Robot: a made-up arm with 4 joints.
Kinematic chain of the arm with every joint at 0, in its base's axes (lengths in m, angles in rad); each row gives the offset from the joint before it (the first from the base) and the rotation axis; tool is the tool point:
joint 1: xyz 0 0 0.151 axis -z
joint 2: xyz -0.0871 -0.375 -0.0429 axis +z
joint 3: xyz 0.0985 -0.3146 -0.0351 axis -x
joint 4: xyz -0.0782 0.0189 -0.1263 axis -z
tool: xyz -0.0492 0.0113 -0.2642
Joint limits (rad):
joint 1: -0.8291..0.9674
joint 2: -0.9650..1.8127
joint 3: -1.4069..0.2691
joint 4: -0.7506..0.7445
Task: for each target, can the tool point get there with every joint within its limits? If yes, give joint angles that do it. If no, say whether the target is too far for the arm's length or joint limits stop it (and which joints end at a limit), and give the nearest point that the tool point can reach.
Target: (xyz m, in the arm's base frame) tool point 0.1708 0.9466 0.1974
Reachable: no: joint limits stop it (at a limit: joint 1, joint 2, joint 3, joint 4) | nearest point 0.4417 0.0439 -0.3017 | short by 1.066 m
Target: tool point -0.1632 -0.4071 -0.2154
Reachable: yes | joints 0.1837 0.5132 -0.6464 0.1792
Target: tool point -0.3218 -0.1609 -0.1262
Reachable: yes | joints 0.8242 -0.2806 -0.9177 0.3882
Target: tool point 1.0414 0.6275 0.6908
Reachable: no: too far | nearest point 0.4971 0.0030 -0.3017 | short by 1.293 m
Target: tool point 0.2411 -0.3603 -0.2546
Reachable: yes | joints -0.5979 1.2186 -0.4841 0.1768
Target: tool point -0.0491 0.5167 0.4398
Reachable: no: joint limits stop it (at a limit: joint 1, joint 3, joint 4) | nearest point -0.3238 -0.0678 0.0690 | short by 0.745 m
